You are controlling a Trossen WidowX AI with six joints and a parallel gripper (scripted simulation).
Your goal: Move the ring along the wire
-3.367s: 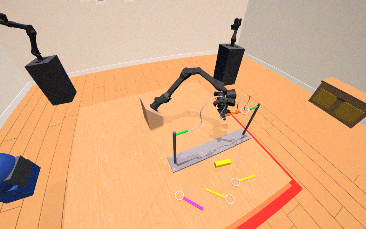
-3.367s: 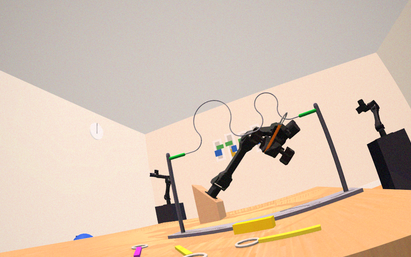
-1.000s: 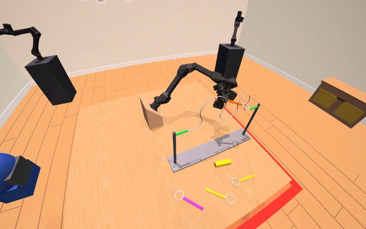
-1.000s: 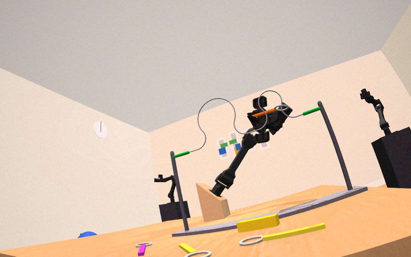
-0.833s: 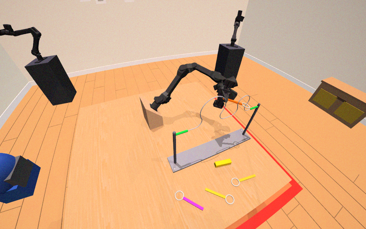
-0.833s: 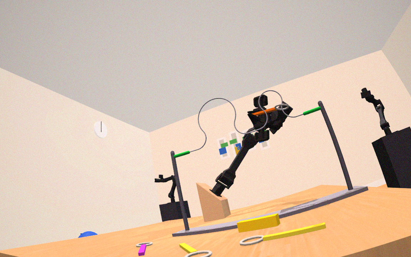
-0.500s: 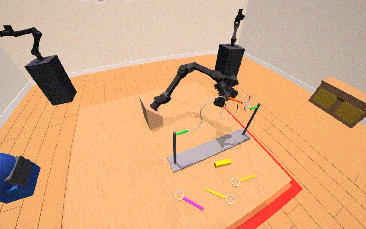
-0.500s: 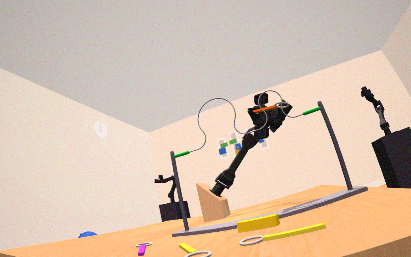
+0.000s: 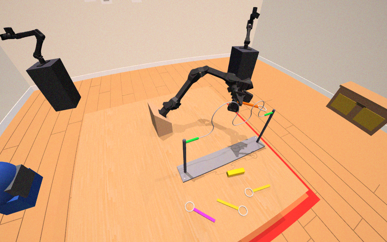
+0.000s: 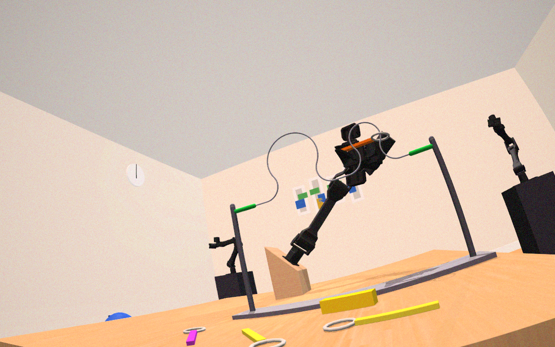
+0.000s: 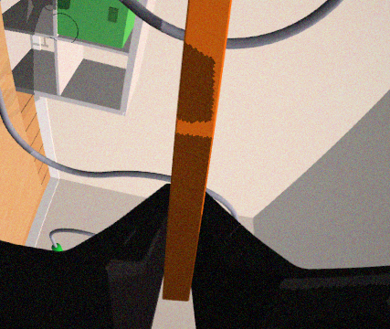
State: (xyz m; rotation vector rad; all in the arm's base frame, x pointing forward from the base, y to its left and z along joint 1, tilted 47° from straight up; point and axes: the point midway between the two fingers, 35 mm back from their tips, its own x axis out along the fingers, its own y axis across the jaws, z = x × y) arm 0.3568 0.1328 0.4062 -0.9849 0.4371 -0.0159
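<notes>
Now: the orange-handled ring 90 mm to the left of my gripper tip, 20 mm below it and 10 mm ahead of it. The rest, counted from my gripper tip: yellow block: 380 mm below, 170 mm ahead, 20 mm to the right; then magenta-handled ring: 390 mm below, 320 mm to the right, 300 mm ahead; then yellow-handled ring: 390 mm below, 310 mm ahead, 30 mm to the left.
</notes>
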